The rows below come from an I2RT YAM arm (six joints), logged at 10 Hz.
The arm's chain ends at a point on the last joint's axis. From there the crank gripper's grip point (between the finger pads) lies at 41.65 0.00 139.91 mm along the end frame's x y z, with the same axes.
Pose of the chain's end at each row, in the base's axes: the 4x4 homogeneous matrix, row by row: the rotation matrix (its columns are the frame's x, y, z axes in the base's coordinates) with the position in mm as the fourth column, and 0 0 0 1 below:
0.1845 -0.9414 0.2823 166.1; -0.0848 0.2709 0.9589 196.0; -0.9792 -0.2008 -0.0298 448.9; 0 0 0 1
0.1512 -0.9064 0.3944 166.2; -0.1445 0.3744 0.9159 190.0; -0.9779 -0.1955 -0.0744 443.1; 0 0 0 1
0.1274 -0.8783 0.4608 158.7; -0.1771 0.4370 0.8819 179.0; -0.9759 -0.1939 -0.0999 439.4; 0 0 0 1
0.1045 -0.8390 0.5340 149.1; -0.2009 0.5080 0.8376 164.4; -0.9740 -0.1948 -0.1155 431.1; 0 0 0 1
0.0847 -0.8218 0.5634 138.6; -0.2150 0.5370 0.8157 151.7; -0.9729 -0.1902 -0.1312 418.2; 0 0 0 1
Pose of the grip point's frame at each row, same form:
0.1845 -0.9414 0.2823 213.3; -0.0848 0.2709 0.9589 326.6; -0.9792 -0.2008 -0.0298 403.9; 0 0 0 1
0.1512 -0.9064 0.3944 227.7; -0.1445 0.3744 0.9159 312.1; -0.9779 -0.1955 -0.0744 392.0; 0 0 0 1
0.1274 -0.8783 0.4608 228.5; -0.1771 0.4370 0.8819 295.0; -0.9759 -0.1939 -0.0999 384.8; 0 0 0 1
0.1045 -0.8390 0.5340 228.2; -0.2009 0.5080 0.8376 273.2; -0.9740 -0.1948 -0.1155 374.4; 0 0 0 1
0.0847 -0.8218 0.5634 221.0; -0.2150 0.5370 0.8157 256.9; -0.9729 -0.1902 -0.1312 359.3; 0 0 0 1

